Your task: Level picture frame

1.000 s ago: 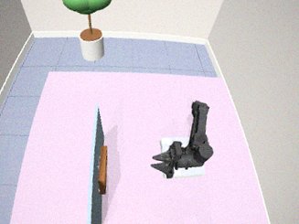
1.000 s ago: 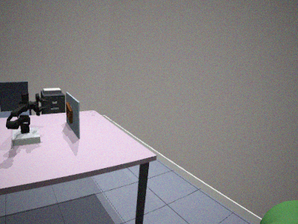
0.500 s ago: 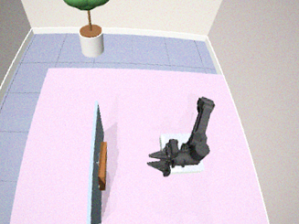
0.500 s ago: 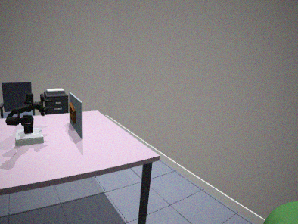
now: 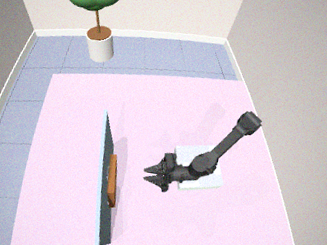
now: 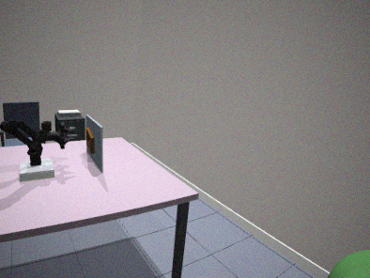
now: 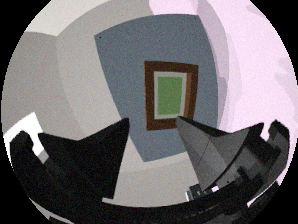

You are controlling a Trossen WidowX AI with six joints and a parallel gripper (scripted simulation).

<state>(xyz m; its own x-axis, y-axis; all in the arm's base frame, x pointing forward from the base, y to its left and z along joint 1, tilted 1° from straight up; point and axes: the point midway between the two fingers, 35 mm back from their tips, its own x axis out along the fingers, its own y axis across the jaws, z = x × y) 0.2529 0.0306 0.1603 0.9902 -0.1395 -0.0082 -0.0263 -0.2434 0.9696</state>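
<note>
The brown wooden picture frame is 120 mm ahead of my gripper tip and 50 mm below it. The rest, counted from my gripper tip: wall panel (140 mm ahead, 60 mm below).
</note>
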